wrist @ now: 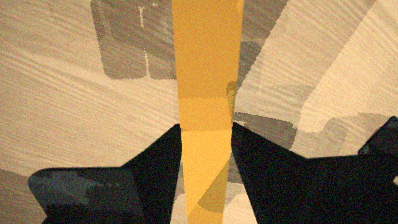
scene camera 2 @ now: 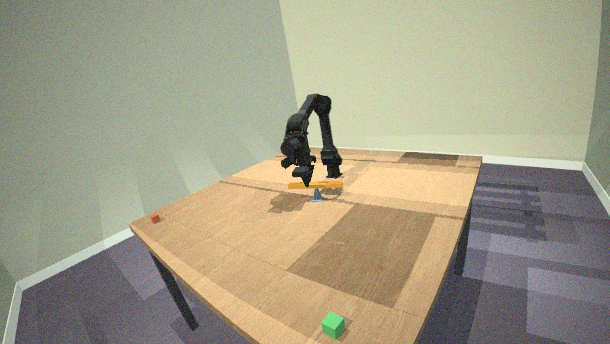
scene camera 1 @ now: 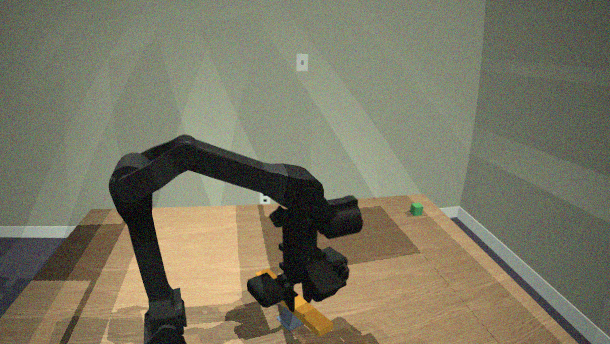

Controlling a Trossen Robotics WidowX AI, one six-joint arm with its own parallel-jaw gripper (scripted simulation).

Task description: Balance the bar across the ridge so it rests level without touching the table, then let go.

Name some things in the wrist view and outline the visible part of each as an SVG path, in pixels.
My gripper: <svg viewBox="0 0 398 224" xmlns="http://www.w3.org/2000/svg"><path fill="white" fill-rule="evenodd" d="M180 124L173 125L149 145L146 150L137 154L120 167L43 168L33 172L28 180L28 187L47 215L41 224L170 224L182 156ZM233 122L231 149L257 224L398 224L398 185L393 182L398 174L398 156L383 152L305 158L277 143L263 138L237 122Z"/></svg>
An orange bar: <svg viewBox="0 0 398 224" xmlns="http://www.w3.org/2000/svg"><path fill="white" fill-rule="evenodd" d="M172 0L187 224L222 224L231 150L244 3L243 0Z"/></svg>
